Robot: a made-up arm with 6 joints. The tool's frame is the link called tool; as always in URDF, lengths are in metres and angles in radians. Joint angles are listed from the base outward. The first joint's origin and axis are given. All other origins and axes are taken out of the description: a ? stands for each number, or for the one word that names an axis. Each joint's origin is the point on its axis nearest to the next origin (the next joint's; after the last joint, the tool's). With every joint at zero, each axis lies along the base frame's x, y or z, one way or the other. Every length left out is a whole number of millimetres.
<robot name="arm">
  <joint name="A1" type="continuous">
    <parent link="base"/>
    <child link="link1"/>
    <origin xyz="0 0 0.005" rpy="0 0 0"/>
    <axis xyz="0 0 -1"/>
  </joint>
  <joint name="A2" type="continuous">
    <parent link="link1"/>
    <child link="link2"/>
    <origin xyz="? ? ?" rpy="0 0 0"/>
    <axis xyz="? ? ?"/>
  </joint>
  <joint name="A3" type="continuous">
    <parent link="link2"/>
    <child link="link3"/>
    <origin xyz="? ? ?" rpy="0 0 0"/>
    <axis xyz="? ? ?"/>
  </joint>
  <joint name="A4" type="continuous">
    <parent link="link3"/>
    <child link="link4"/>
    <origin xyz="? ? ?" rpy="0 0 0"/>
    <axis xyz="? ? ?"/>
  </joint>
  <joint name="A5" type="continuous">
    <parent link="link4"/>
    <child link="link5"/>
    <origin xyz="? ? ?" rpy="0 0 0"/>
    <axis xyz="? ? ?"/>
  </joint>
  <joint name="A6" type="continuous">
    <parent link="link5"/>
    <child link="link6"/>
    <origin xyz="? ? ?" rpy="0 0 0"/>
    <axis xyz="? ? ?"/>
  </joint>
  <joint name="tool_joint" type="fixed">
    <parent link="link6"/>
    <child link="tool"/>
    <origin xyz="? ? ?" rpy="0 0 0"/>
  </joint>
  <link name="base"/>
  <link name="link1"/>
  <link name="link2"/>
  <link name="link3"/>
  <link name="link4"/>
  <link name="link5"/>
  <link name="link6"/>
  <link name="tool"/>
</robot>
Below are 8 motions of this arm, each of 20 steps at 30 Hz.
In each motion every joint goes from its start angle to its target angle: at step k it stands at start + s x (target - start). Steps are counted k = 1, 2, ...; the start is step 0. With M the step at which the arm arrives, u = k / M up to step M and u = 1 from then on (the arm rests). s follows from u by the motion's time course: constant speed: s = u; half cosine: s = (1 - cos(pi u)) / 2; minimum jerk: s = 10 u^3 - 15 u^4 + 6 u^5.
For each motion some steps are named. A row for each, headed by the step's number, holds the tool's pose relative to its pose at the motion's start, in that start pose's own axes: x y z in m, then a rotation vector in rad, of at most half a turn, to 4 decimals.
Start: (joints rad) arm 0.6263 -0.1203 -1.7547 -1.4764 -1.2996 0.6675
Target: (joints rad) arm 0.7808 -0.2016 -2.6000 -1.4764 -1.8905 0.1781
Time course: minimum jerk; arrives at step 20
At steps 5, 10, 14, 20:
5: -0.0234 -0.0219 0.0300 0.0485 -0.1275 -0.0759
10: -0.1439 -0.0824 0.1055 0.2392 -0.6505 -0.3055
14: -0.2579 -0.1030 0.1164 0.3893 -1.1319 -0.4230
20: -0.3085 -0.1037 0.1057 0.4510 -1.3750 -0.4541

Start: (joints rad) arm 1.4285 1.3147 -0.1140 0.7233 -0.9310 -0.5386
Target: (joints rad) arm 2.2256 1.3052 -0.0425 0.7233 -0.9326 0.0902
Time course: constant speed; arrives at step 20
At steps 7, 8, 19, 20:
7: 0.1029 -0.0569 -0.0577 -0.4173 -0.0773 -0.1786
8: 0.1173 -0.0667 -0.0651 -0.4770 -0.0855 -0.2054
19: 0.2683 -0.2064 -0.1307 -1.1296 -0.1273 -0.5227
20: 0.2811 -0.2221 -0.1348 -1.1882 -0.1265 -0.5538

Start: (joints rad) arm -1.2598 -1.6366 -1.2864 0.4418 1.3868 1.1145
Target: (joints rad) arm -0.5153 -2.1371 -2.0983 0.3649 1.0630 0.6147
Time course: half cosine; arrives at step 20
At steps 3, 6, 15, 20:
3: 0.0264 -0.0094 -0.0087 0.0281 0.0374 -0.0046
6: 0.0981 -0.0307 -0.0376 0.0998 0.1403 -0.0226
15: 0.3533 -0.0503 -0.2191 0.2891 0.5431 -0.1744
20: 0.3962 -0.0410 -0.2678 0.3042 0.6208 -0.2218

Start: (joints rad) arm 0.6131 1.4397 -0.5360 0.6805 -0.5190 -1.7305
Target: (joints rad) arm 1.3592 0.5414 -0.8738 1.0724 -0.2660 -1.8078
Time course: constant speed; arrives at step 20
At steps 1, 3, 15, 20:
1: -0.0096 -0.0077 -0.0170 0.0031 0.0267 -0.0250
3: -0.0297 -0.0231 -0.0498 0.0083 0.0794 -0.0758
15: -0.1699 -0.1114 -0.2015 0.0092 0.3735 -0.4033
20: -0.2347 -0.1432 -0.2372 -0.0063 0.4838 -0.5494

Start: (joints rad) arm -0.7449 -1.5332 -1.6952 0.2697 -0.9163 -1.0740
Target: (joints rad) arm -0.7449 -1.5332 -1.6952 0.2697 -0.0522 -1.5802
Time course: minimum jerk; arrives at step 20
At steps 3, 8, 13, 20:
3: 0.0002 -0.0053 -0.0035 0.0135 0.0108 -0.0203
8: -0.0098 -0.0608 -0.0428 0.1597 0.1111 -0.2511
13: -0.0632 -0.1288 -0.0996 0.3729 0.1985 -0.6346
20: -0.1051 -0.1513 -0.1248 0.4740 0.2106 -0.8471

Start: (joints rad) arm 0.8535 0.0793 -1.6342 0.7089 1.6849 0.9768
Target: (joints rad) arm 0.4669 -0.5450 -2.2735 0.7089 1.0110 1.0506
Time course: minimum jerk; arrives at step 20
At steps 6, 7, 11, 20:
6: 0.0738 -0.0303 0.0079 0.0180 0.0612 -0.2406
7: 0.1033 -0.0482 0.0095 0.0251 0.0899 -0.3463
11: 0.2130 -0.1679 -0.0004 0.0544 0.2522 -0.8616
20: 0.2517 -0.3335 -0.0438 0.0853 0.4900 -1.4132

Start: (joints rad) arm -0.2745 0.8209 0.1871 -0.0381 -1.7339 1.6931
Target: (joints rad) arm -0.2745 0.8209 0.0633 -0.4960 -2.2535 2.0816
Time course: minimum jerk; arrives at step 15
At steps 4, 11, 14, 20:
4: -0.0200 0.0131 0.0081 -0.0992 -0.0160 -0.0674
11: -0.1431 0.1183 0.0242 -0.6667 -0.1073 -0.5363
14: -0.1610 0.1373 0.0204 -0.7461 -0.1193 -0.6190
20: -0.1614 0.1378 0.0203 -0.7479 -0.1195 -0.6209

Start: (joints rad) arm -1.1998 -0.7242 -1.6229 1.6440 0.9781 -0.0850
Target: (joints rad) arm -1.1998 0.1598 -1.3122 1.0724 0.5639 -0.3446
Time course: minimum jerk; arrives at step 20
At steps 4, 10, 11, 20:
4: -0.0289 -0.0203 0.0265 0.0689 -0.0425 0.0277
10: -0.2062 -0.2568 0.1653 0.6451 -0.2983 0.2093
11: -0.2297 -0.3198 0.1778 0.7759 -0.3357 0.2387
20: -0.2613 -0.6064 0.1580 1.3715 -0.4237 0.3156

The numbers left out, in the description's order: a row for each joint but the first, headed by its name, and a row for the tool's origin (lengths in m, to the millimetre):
A2: xyz -0.105 0.126 0, axis 0 0 -1
A3: xyz -0.276 0.118 0, axis 1 0 0
A4: xyz 0 0.072 0.107, axis 0 0 1
A5: xyz 0.198 0.298 0, axis 0 1 0
A6: xyz 0.198 0 0.055, axis -1 0 0
tool: xyz 0 -0.101 0.095

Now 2 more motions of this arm.
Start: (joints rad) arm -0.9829 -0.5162 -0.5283 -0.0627 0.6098 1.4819
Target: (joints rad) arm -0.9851 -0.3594 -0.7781 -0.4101 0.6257 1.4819
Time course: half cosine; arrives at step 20
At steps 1, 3, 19, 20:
1: 0.0015 -0.0002 -0.0009 0.0004 0.0034 0.0002
3: 0.0135 -0.0019 -0.0081 0.0036 0.0297 0.0015
19: 0.1831 -0.0319 -0.1907 0.0537 0.5353 0.0014
20: 0.1838 -0.0321 -0.1920 0.0539 0.5386 0.0012

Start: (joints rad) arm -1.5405 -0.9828 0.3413 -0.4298 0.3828 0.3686
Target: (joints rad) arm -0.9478 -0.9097 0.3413 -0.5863 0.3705 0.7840
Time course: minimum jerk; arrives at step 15
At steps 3, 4, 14, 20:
3: 0.0135 -0.0094 0.0081 -0.0021 0.0034 -0.0418
4: 0.0280 -0.0205 0.0167 -0.0043 0.0083 -0.0879
14: 0.1680 -0.2337 0.0925 -0.0077 0.1982 -0.6842
20: 0.1682 -0.2345 0.0925 -0.0076 0.1992 -0.6859

